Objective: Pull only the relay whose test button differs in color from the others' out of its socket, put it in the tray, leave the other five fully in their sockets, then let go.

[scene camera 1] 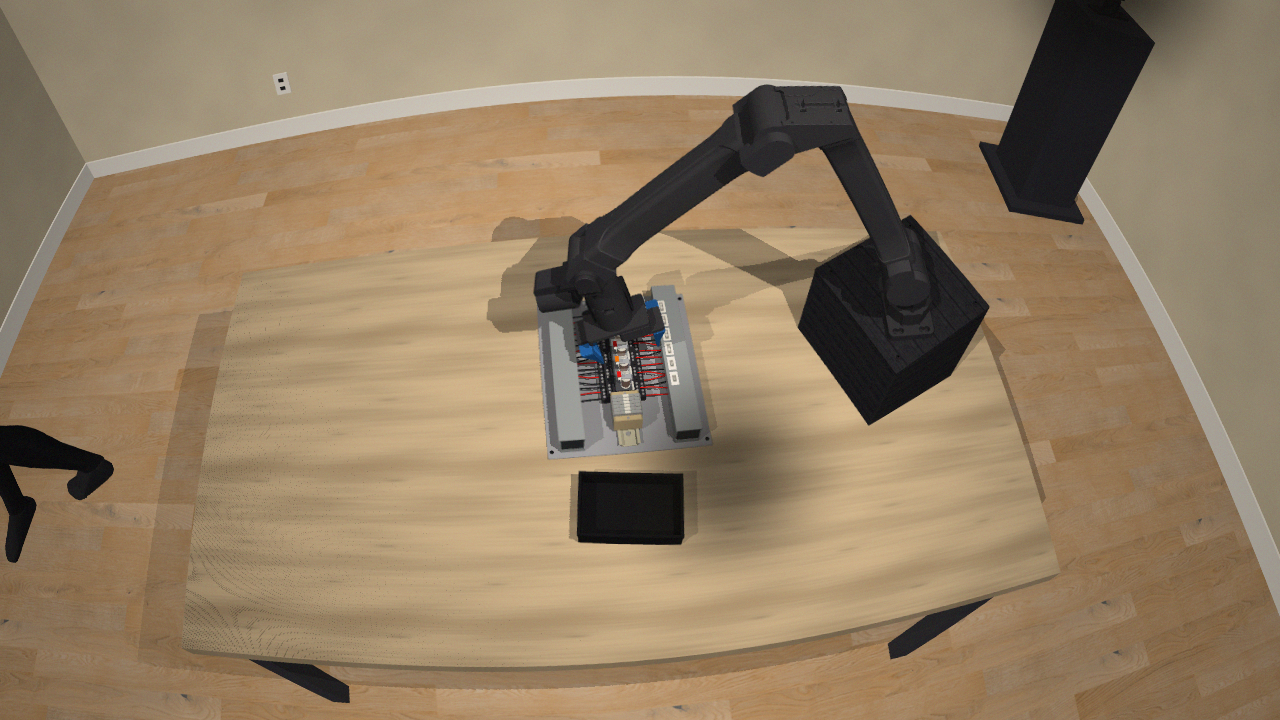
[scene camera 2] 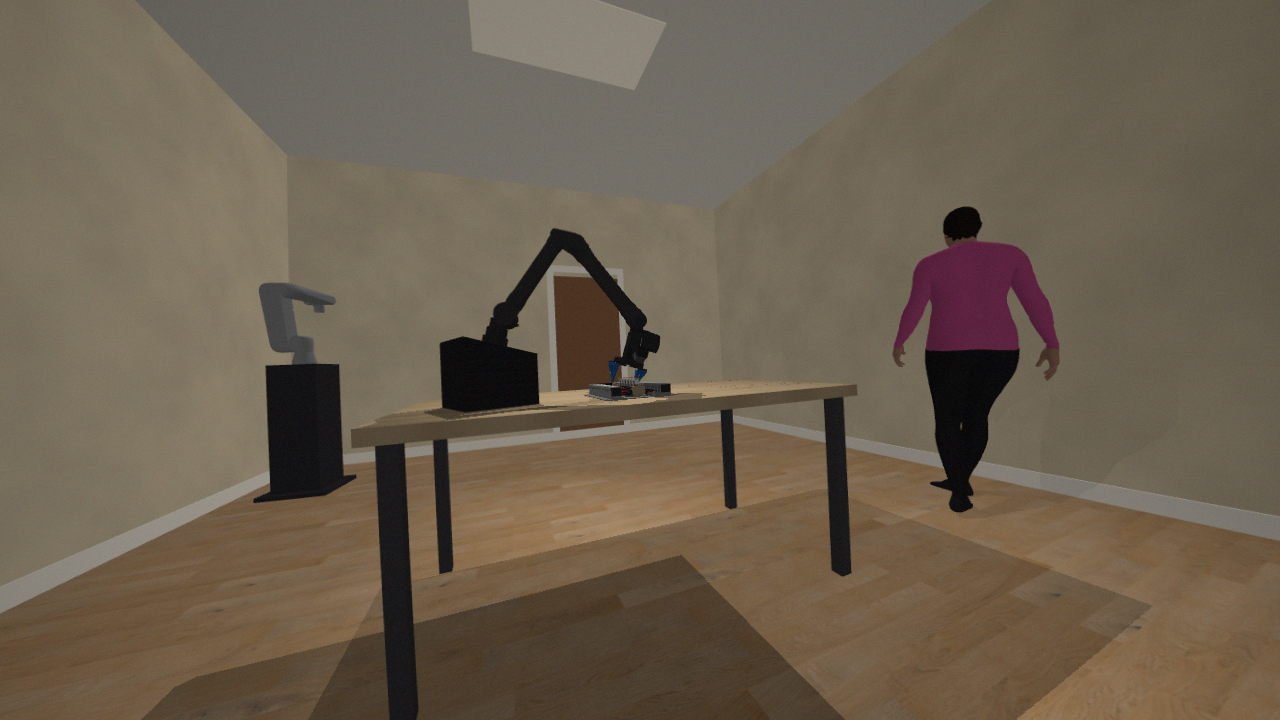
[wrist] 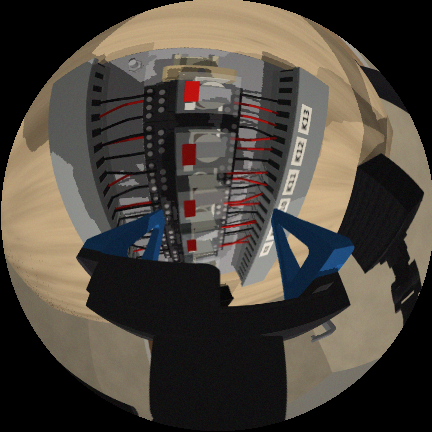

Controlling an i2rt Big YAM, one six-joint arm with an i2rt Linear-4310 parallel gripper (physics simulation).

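Frame: origin at the arm's base, x ahead, y left, z up, level; centimetres.
Seen in the pictures: gripper, fingertip midpoint: (scene camera 1: 630, 352) (scene camera 2: 623, 385) (wrist: 217, 214); arm's base, link origin: (scene camera 1: 905, 309) (scene camera 2: 493, 350) (wrist: 392, 245).
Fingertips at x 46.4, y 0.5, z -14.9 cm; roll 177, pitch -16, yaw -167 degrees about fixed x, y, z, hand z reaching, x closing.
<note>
Offsets run from my fingertips to a thing's top centre. "spot": to the spot under its first point.
The relay with the orange test button {dz +2.9, dx +1.4, dy +3.3 cm} (scene camera 1: 616, 359) is in the row on the grey panel {dz -3.0, dx +1.7, dy +1.3 cm} (scene camera 1: 597, 445), between two relays with red buttons. It does not show in the wrist view. There, several relays with red buttons stand in their sockets, such as the farthest relay {dz +2.9, dx +3.1, dy -8.7 cm} (wrist: 212, 95) and the one nearer {dz +2.9, dx +2.7, dy -5.7 cm} (wrist: 206, 150). My gripper (scene camera 1: 624, 347) (scene camera 2: 626, 379) (wrist: 217, 214) is open and empty. Its blue fingers straddle the relay row, low over the panel; its body hides part of the row. The black tray {spot: dz -2.3, dx -0.6, dy +33.6 cm} (scene camera 1: 630, 540) is empty, in front of the panel.
Grey wire ducts (scene camera 1: 563, 385) (wrist: 315, 95) flank the relays, with red and black wires running to the sockets. A tan terminal block {dz +0.7, dx +0.3, dy +11.4 cm} (scene camera 1: 627, 409) stands at the row's tray end. The black arm base (scene camera 1: 895, 331) (scene camera 2: 489, 376) is right of the panel in scene camera 1.
</note>
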